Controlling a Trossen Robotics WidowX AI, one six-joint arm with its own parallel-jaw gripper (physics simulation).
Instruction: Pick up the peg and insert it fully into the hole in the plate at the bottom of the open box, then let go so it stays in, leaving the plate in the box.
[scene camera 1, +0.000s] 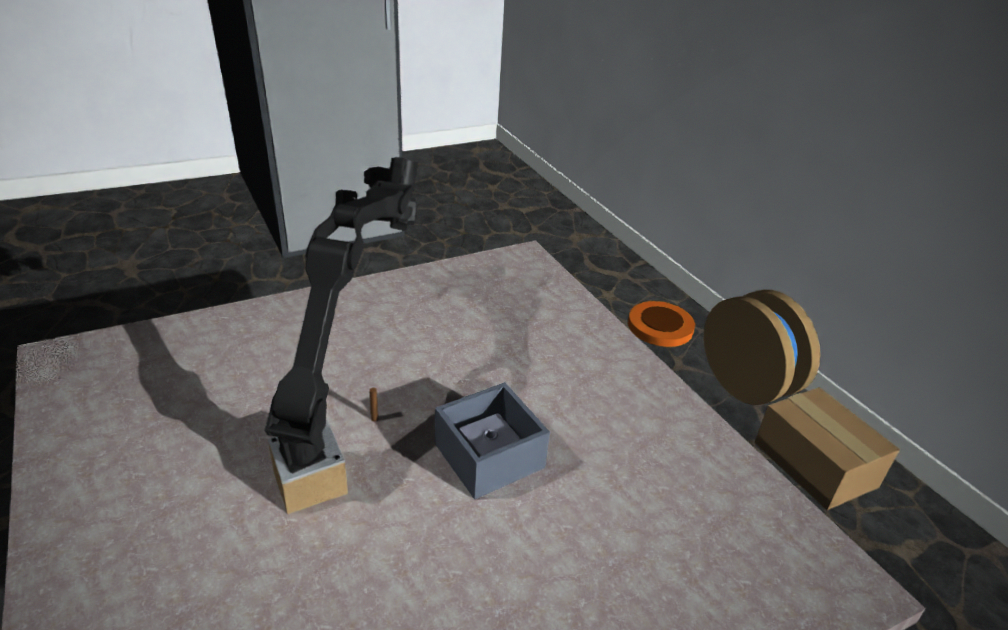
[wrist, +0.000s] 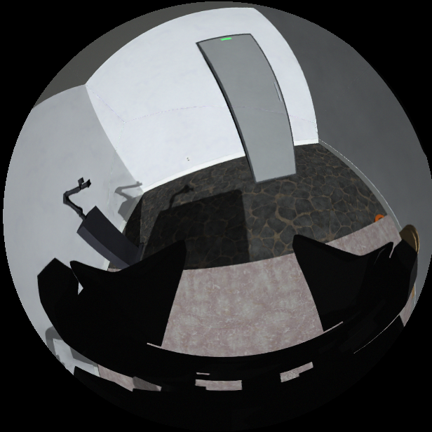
I see my gripper (scene camera 1: 362, 208), a blue-grey box (scene camera 1: 481, 475) and a grey plate (scene camera 1: 491, 433).
My gripper also shows in the wrist view (wrist: 241, 244). The wrist view does not show the blue-grey box: it is out of frame. The wrist view does not show the grey plate: it is out of frame.
